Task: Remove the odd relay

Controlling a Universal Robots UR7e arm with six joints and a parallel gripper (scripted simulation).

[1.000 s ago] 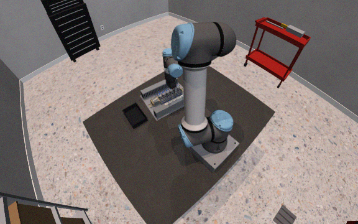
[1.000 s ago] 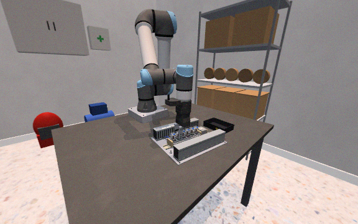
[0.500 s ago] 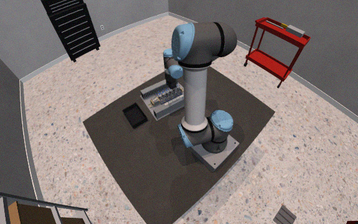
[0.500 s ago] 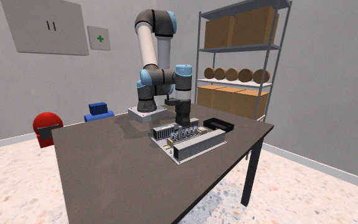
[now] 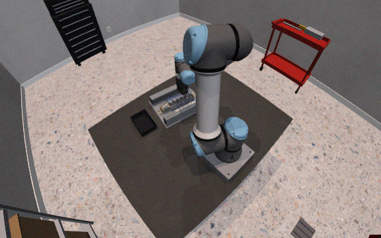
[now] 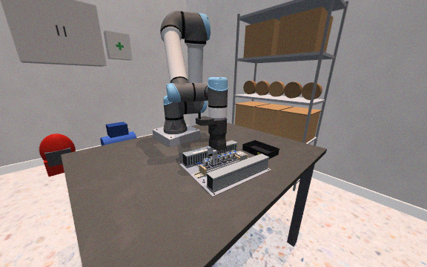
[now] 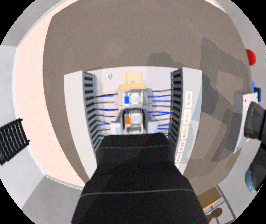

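My hand is 1 cm above the relay. Round my hand: black parts tray 6 cm ahead, 33 cm to the left, 4 cm below; relay panel 2 cm ahead, 7 cm to the left, 3 cm below.
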